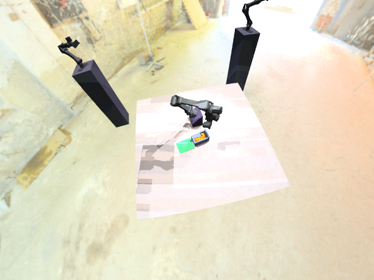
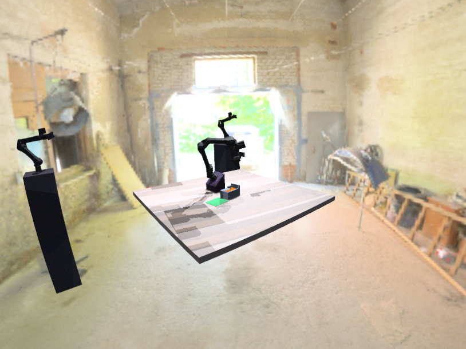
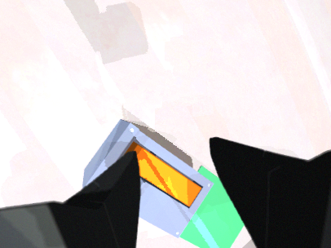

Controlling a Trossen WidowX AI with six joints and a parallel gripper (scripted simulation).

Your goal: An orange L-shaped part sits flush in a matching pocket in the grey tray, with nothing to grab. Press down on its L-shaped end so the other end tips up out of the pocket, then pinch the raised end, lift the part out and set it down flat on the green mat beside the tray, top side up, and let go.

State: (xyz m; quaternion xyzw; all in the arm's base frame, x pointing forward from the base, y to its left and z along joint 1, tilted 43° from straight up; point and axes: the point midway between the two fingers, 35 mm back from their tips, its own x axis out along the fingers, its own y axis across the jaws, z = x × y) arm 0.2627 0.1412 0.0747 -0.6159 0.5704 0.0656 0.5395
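My gripper tip is 180 mm above the orange L-shaped part, 70 mm to the left of it and 30 mm past it. From my gripper tip the other things lie so: green mat 240 mm below, 230 mm to the right, 10 mm behind.
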